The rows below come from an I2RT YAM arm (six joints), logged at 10 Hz.
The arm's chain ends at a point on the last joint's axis. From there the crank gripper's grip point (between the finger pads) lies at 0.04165 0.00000 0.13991 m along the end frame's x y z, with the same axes.
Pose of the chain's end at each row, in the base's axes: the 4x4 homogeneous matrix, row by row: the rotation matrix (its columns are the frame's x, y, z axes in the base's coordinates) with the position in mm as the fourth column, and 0 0 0 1 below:
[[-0.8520, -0.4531, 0.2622, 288.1], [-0.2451, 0.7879, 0.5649, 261.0], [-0.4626, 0.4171, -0.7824, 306.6], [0, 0, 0, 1]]
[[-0.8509, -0.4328, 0.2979, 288.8], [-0.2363, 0.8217, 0.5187, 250.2], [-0.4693, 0.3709, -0.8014, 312.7], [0, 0, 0, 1]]
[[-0.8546, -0.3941, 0.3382, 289.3], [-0.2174, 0.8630, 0.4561, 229.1], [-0.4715, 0.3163, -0.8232, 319.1], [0, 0, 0, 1]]
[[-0.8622, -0.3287, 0.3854, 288.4], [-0.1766, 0.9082, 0.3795, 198.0], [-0.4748, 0.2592, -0.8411, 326.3], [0, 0, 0, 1]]
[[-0.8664, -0.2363, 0.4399, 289.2], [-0.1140, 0.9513, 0.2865, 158.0], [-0.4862, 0.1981, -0.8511, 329.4], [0, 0, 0, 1]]
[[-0.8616, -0.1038, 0.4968, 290.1], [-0.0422, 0.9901, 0.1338, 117.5], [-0.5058, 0.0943, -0.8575, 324.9], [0, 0, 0, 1]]
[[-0.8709, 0.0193, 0.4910, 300.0], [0.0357, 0.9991, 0.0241, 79.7], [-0.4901, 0.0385, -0.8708, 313.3], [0, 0, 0, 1]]
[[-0.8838, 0.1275, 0.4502, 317.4], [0.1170, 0.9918, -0.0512, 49.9], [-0.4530, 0.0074, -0.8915, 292.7], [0, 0, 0, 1]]
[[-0.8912, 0.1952, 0.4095, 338.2], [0.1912, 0.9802, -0.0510, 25.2], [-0.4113, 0.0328, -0.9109, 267.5], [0, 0, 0, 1]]
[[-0.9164, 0.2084, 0.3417, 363.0], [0.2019, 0.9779, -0.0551, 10.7], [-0.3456, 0.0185, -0.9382, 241.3], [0, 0, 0, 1]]
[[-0.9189, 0.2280, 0.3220, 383.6], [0.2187, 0.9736, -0.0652, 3.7], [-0.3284, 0.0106, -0.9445, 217.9], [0, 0, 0, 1]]
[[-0.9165, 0.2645, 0.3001, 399.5], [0.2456, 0.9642, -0.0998, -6.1], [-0.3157, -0.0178, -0.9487, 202.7], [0, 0, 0, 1]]
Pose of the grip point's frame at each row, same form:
[[-0.8520, -0.4531, 0.2622, 289.3], [-0.2451, 0.7879, 0.5649, 329.8], [-0.4626, 0.4171, -0.7824, 177.9], [0, 0, 0, 1]]
[[-0.8509, -0.4328, 0.2979, 295.0], [-0.2363, 0.8217, 0.5187, 312.9], [-0.4693, 0.3709, -0.8014, 181.0], [0, 0, 0, 1]]
[[-0.8546, -0.3941, 0.3382, 301.0], [-0.2174, 0.8630, 0.4561, 283.9], [-0.4715, 0.3163, -0.8232, 184.3], [0, 0, 0, 1]]
[[-0.8622, -0.3287, 0.3854, 306.4], [-0.1766, 0.9082, 0.3795, 243.7], [-0.4748, 0.2592, -0.8411, 188.8], [0, 0, 0, 1]]
[[-0.8664, -0.2363, 0.4399, 314.7], [-0.1140, 0.9513, 0.2865, 193.3], [-0.4862, 0.1981, -0.8511, 190.1], [0, 0, 0, 1]]
[[-0.8616, -0.1038, 0.4968, 323.7], [-0.0422, 0.9901, 0.1338, 134.5], [-0.5058, 0.0943, -0.8575, 183.9], [0, 0, 0, 1]]
[[-0.8709, 0.0193, 0.4910, 332.4], [0.0357, 0.9991, 0.0241, 84.6], [-0.4901, 0.0385, -0.8708, 171.1], [0, 0, 0, 1]]
[[-0.8838, 0.1275, 0.4502, 343.6], [0.1170, 0.9918, -0.0512, 47.6], [-0.4530, 0.0074, -0.8915, 149.1], [0, 0, 0, 1]]
[[-0.8912, 0.1952, 0.4095, 358.4], [0.1912, 0.9802, -0.0510, 26.0], [-0.4113, 0.0328, -0.9109, 122.9], [0, 0, 0, 1]]
[[-0.9164, 0.2084, 0.3417, 372.6], [0.2019, 0.9779, -0.0551, 11.4], [-0.3456, 0.0185, -0.9382, 95.6], [0, 0, 0, 1]]
[[-0.9189, 0.2280, 0.3220, 390.4], [0.2187, 0.9736, -0.0652, 3.7], [-0.3284, 0.0106, -0.9445, 72.1], [0, 0, 0, 1]]
[[-0.9165, 0.2645, 0.3001, 403.3], [0.2456, 0.9642, -0.0998, -9.8], [-0.3157, -0.0178, -0.9487, 56.8], [0, 0, 0, 1]]

